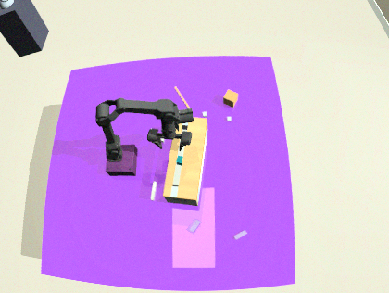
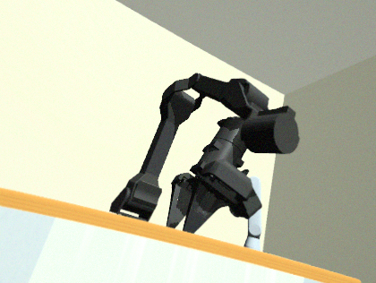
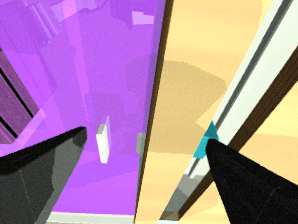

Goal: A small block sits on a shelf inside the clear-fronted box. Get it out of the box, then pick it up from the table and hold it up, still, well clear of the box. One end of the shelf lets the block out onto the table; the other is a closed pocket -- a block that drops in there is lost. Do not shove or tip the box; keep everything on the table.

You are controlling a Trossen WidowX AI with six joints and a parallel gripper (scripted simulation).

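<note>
My gripper tip is now 3 cm short of the long orange box, 3 cm to the left of it and 6 cm above it. From my gripper tip the other things lie so: orange cube 31 cm ahead, 30 cm to the left, 9 cm below; then thin orange stick 6 cm ahead, 33 cm to the left, 12 cm below; then teal block 4 cm ahead, 4 cm to the right, 4 cm below.
</note>
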